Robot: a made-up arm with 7 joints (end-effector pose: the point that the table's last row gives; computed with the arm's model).
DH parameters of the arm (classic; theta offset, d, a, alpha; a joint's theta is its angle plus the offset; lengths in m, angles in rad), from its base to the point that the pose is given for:
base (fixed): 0 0 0 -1.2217
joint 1: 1.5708 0 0 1.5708
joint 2: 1.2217 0 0 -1.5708
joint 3: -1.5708 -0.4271 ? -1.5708
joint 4: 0 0 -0.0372 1.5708
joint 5: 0 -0.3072 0 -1.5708
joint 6: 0 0 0 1.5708
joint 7: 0 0 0 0
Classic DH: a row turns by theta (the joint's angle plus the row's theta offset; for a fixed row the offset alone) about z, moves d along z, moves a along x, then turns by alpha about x.
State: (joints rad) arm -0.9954 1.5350 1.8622 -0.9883 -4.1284 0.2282 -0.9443
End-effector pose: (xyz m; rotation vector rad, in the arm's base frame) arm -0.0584 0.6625 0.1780 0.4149 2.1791 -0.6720
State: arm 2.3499 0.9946 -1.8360 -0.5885 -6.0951 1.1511 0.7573
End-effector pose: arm -0.4427 0.0885 0.5710 -0.4288 2.6560 -1.4097
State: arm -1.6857 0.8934 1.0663 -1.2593 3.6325 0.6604 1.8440
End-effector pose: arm 0.3067 0.4355 0.3666 -1.4280 1.8696 -1.6241
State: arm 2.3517 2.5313 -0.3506 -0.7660 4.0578 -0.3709 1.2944
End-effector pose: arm 0.0733 0.6930 -0.1546 0.8350 -1.8148 1.9283
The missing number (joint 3, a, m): 0.048
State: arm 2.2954 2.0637 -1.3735 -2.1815 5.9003 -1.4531 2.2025
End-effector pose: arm -0.2448 0.2587 0.2353 -1.0767 1.6993 2.2701
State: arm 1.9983 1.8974 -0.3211 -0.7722 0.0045 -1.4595 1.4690
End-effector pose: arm -0.1742 0.6877 0.0732 -0.3261 0.6246 0.2873
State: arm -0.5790 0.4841 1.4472 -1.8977 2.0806 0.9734 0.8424
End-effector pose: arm 0.2078 0.4519 -0.0896 -2.3936 -1.5799 0.3069
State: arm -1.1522 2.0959 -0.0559 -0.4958 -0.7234 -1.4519 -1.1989
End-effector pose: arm -0.0408 0.5964 0.4241 -2.1826 -0.2713 1.5827
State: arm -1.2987 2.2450 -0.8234 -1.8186 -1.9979 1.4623 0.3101
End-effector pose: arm 0.1831 0.3553 0.3415 -2.1070 0.1927 -0.2418
